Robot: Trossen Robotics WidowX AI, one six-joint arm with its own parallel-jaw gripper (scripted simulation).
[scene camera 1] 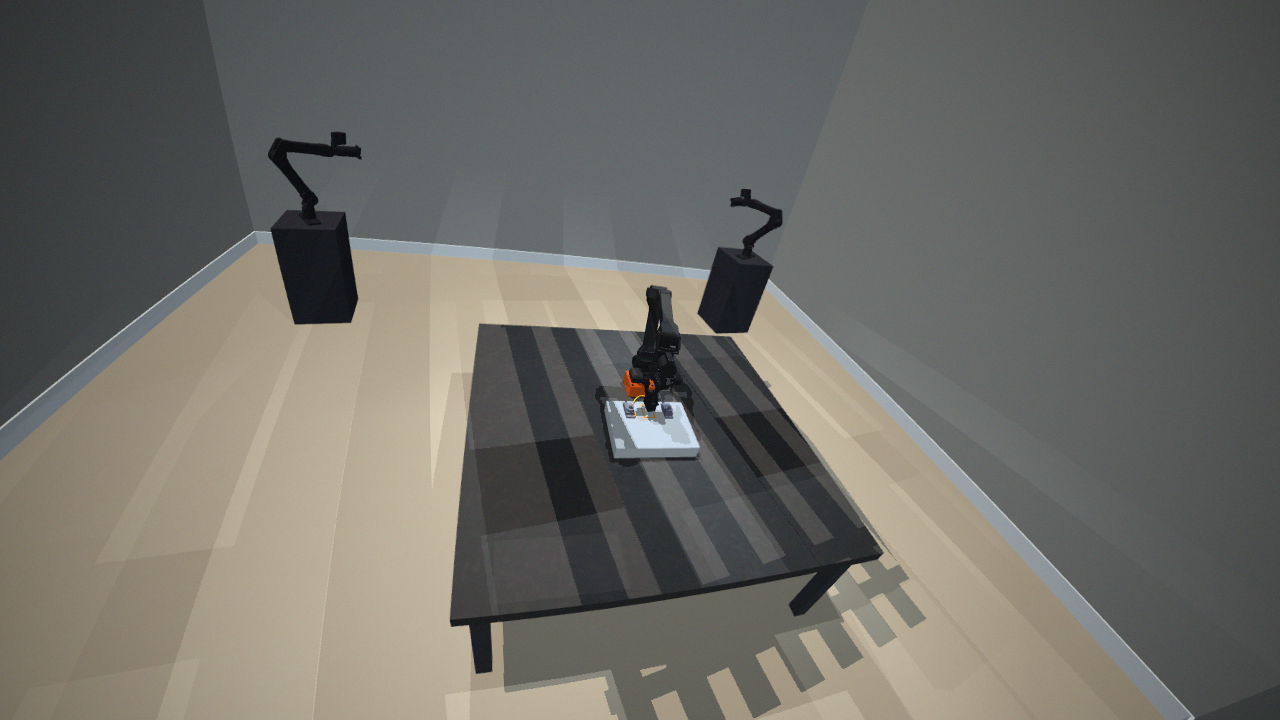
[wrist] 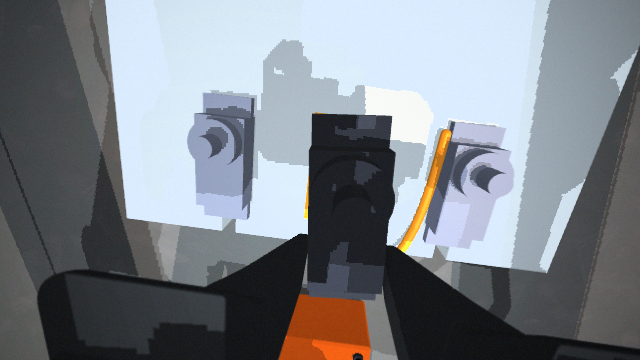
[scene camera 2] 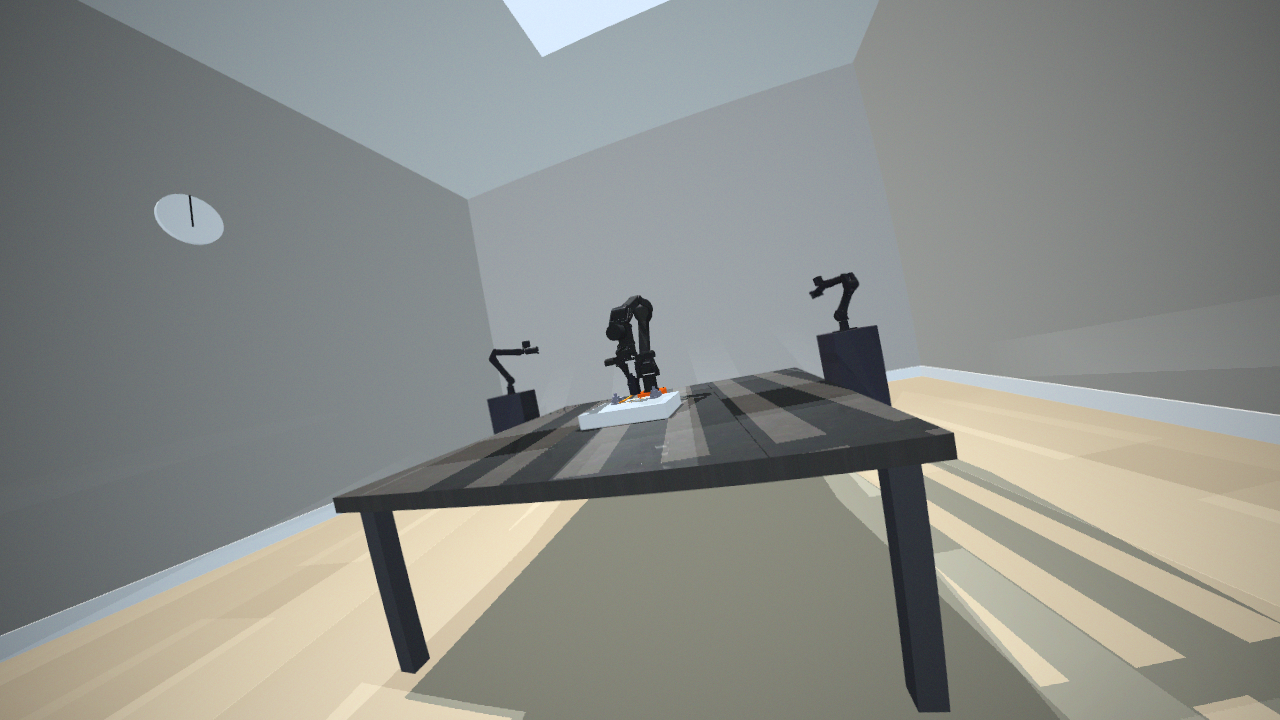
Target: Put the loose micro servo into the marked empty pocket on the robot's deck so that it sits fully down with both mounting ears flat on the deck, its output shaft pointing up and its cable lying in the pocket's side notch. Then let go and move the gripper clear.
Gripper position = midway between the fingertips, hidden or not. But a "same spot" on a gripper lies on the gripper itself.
Labels:
gripper: scene camera 1 650, 394; wrist; scene camera 2
same spot on gripper: (scene camera 2: 639, 361) = (wrist: 87, 271)

